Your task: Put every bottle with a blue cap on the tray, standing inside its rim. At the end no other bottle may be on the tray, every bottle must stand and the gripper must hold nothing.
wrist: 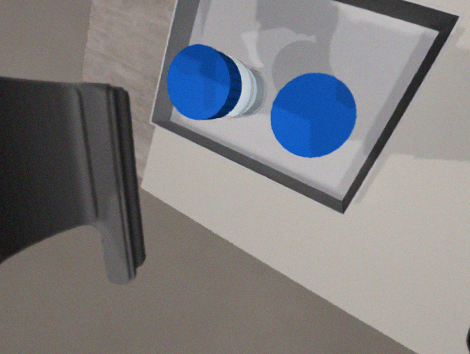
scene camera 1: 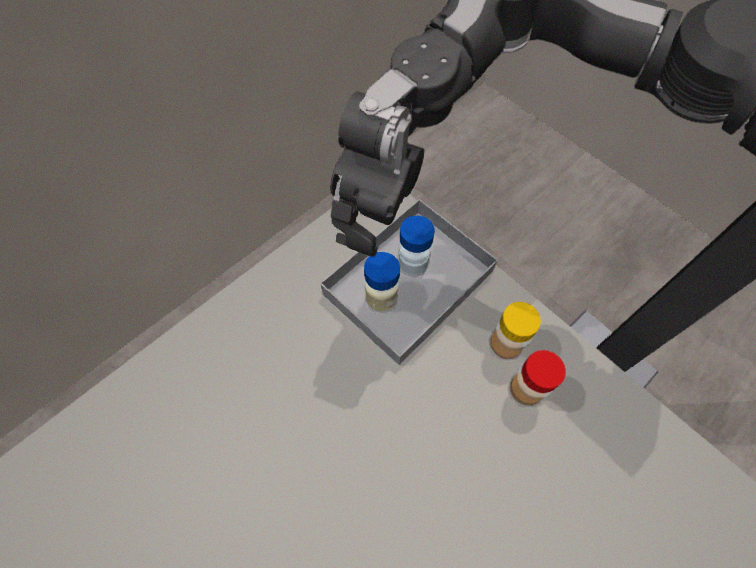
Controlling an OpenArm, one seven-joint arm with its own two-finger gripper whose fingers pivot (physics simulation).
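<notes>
A blue-capped bottle with pale yellow contents stands inside the rim of the grey tray. Another blue-capped bottle, with whitish clear contents, stands in the tray beside it, apart from it. A yellow-capped bottle and a red-capped bottle stand on the table outside the tray, in the scene view. My gripper is open and empty, above the tray's outer side near the table edge; in the wrist view one finger shows at the left and a sliver of the other at the right edge.
The pale table ends at an edge close behind the tray. The robot's arm reaches in from the upper right. A dark post stands beyond the table's right edge.
</notes>
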